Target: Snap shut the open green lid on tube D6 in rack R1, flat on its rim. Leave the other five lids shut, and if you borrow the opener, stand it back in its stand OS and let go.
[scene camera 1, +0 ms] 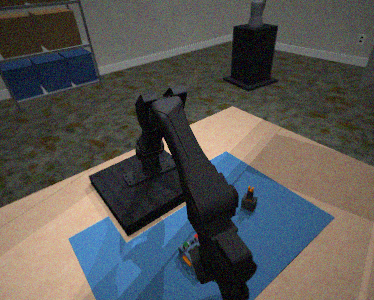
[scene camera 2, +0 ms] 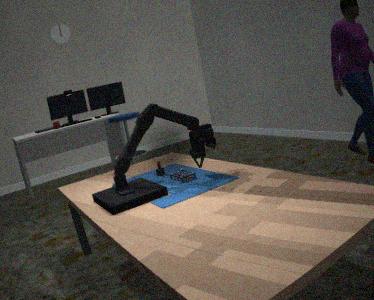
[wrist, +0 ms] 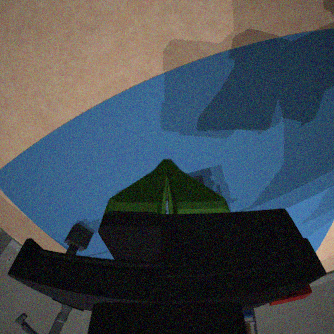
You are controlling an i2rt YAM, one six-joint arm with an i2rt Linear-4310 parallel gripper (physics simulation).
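Seen in the pictures: gripper, between the fingertips: (scene camera 2: pixel 200 167) (wrist: pixel 166 164); arm's base, origin of its link: (scene camera 1: pixel 152 171) (scene camera 2: pixel 122 189).
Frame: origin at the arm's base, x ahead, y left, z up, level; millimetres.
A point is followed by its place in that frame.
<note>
My gripper (scene camera 2: pixel 200 165) {x 441, y -29, z 1 mm} (wrist: pixel 166 164) {x 441, y -29, z 1 mm} is shut, its green fingers together and empty, above the mat near the rack. In scene camera 1 the arm hides the fingers. The rack R1 (scene camera 2: pixel 183 175) {x 326, y -53, z 5 mm} (wrist: pixel 204 176) {x 388, y -55, z -38 mm} stands on the blue mat; the arm covers much of it in scene camera 1, and the fingers cover much of it in the wrist view. A small green spot (scene camera 1: pixel 186 245) {x 327, y -51, z 6 mm} shows on it, too small to tell whether it is the open lid of D6. The dark opener stand OS (scene camera 1: pixel 248 203) {x 297, y 188, z -9 mm} (scene camera 2: pixel 160 171) {x 282, y 181, z -12 mm} (wrist: pixel 80 235) {x 296, y 188, z -20 mm} holds the upright opener (scene camera 1: pixel 251 190) {x 294, y 197, z 39 mm} (scene camera 2: pixel 159 164) {x 290, y 196, z 26 mm}, orange-tipped in scene camera 1.
The blue mat (scene camera 1: pixel 295 215) {x 390, y 294, z -40 mm} (scene camera 2: pixel 172 200) {x 160, y -263, z -40 mm} (wrist: pixel 110 135) {x 464, y 34, z -40 mm} lies on the wooden table (scene camera 1: pixel 330 175) {x 333, y 542, z -43 mm} (scene camera 2: pixel 240 240) {x 166, y -807, z -43 mm} (wrist: pixel 75 65) {x 544, y 42, z -43 mm}. The arm's black base plate (scene camera 1: pixel 117 205) {x 87, y -158, z 0 mm} (scene camera 2: pixel 107 201) {x -108, y -109, z -2 mm} stands at the mat's edge. A person (scene camera 2: pixel 350 55) is on the floor beyond the table.
</note>
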